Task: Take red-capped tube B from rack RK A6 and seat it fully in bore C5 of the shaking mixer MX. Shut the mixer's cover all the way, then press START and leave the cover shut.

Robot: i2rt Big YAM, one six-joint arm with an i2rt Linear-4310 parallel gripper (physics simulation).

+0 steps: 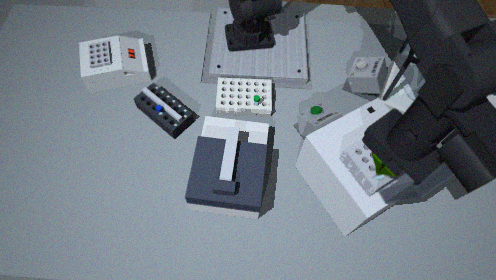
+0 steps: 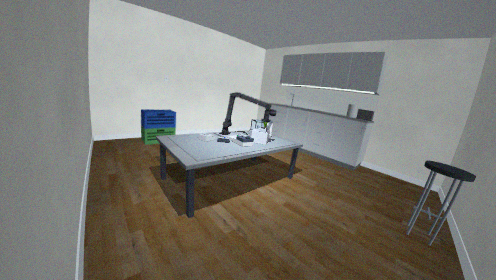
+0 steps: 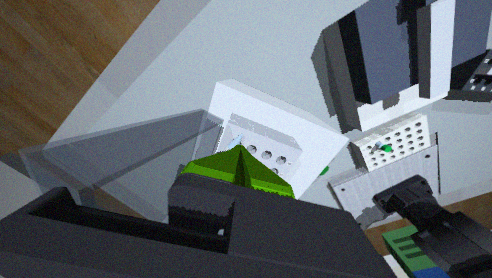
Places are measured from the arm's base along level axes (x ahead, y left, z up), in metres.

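Pixels of known places: gripper, between the fingertips: (image 1: pixel 379 172) (image 2: pixel 264 128) (image 3: pixel 238 150); arm's base, origin of its link: (image 1: pixel 249 38) (image 2: pixel 225 133) (image 3: pixel 399 192).
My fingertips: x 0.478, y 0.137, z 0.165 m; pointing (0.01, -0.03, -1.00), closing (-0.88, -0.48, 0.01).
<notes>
For each thing: its top centre in the pictures, then the offset to it from my fingertips. "spot": a spot on its surface instead.
- bore block, a spot on its surface: (image 3: pixel 295 142) spot: dx -0.050, dy -0.041, dz -0.028 m
- white shaking mixer, a spot on its surface: (image 3: pixel 272 105) spot: dx -0.003, dy -0.050, dz -0.048 m
- pale tube tip, a spot on its surface: (image 3: pixel 235 142) (image 1: pixel 378 177) spot: dx +0.008, dy -0.003, dz -0.002 m
- mixer's clear cover, a spot on its surface: (image 3: pixel 135 145) spot: dx +0.055, dy -0.003, dz +0.064 m
- green button, centre of its top: (image 1: pixel 317 108) (image 3: pixel 324 172) dx -0.201, dy -0.033, dz -0.106 m
- white rack, centre of its top: (image 1: pixel 244 93) (image 3: pixel 394 146) dx -0.292, dy -0.178, dz -0.150 m
- green-capped tube, centre of its top: (image 1: pixel 256 97) (image 3: pixel 388 149) dx -0.259, dy -0.154, dz -0.126 m
- dark-lidded device, centre of its top: (image 1: pixel 230 148) (image 3: pixel 445 57) (image 2: pixel 243 134) dx -0.116, dy -0.232, dz -0.079 m
- black rack, centre of its top: (image 1: pixel 161 102) dx -0.276, dy -0.367, dz -0.133 m
- blue-capped tube, centre of its top: (image 1: pixel 158 107) dx -0.259, dy -0.372, dz -0.124 m
- white block heater-like unit, centre of its top: (image 1: pixel 110 50) (image 2: pixel 207 133) dx -0.425, dy -0.477, dz -0.111 m
- grey knob box, a spot on its surface: (image 1: pixel 365 80) spot: dx -0.272, dy +0.105, dz -0.120 m
My gripper (image 1: pixel 382 167) (image 2: pixel 265 123) (image 3: pixel 238 150) is shut and empty, its green fingers pointing down over the bore block (image 3: pixel 295 142) in the white shaking mixer (image 1: pixel 320 142) (image 3: pixel 272 105). A pale tube tip (image 1: pixel 380 177) (image 3: pixel 235 142) shows beside the fingertips, slanted over the block; the rest of this tube, with any cap, is hidden behind the fingers. The mixer's clear cover (image 3: pixel 135 145) stands open. A green button (image 1: pixel 316 110) (image 3: pixel 324 171) is on a small grey box by the mixer. The white rack (image 1: pixel 240 110) (image 3: pixel 356 152) holds a green-capped tube (image 1: pixel 257 99) (image 3: pixel 385 148).
A dark-lidded device (image 1: pixel 210 170) (image 3: pixel 385 55) stands left of the mixer. A black rack (image 1: pixel 160 122) with a blue-capped tube (image 1: pixel 159 108), a white block heater-like unit (image 1: pixel 110 67) and a grey knob box (image 1: pixel 365 80) are around the arm's base plate (image 1: pixel 255 65) (image 3: pixel 360 192).
</notes>
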